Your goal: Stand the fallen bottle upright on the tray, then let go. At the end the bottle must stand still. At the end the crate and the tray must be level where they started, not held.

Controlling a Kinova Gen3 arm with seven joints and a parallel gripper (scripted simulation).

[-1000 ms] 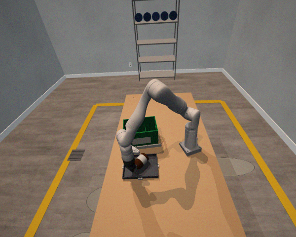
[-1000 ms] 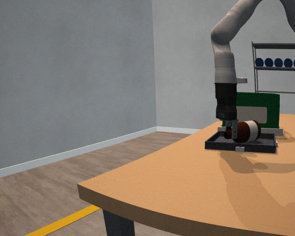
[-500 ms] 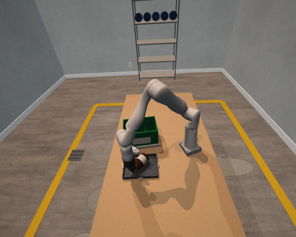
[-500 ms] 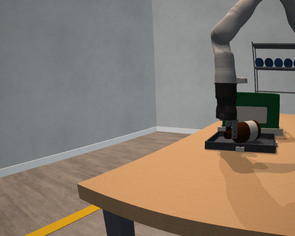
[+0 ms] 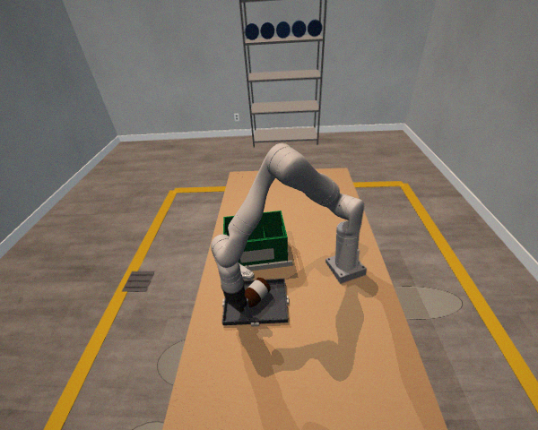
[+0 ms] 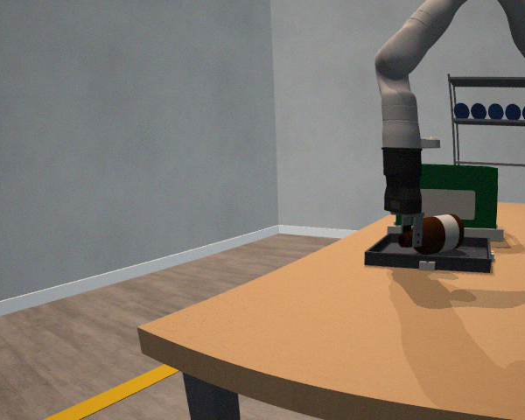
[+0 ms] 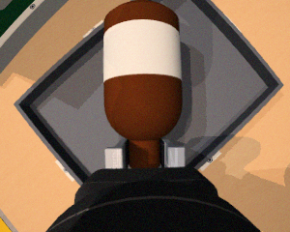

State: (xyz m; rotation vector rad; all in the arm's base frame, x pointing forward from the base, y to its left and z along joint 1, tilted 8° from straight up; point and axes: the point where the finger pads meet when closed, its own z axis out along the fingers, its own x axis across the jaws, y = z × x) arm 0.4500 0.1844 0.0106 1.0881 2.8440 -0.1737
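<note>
My hand is 30 mm past the brown bottle, 40 mm to the left of it and 10 mm above it. From my hand the other things lie so: green crate: 60 mm behind, 310 mm to the right, 40 mm above; then dark tray: 50 mm behind, 40 mm to the right, 40 mm below.
</note>
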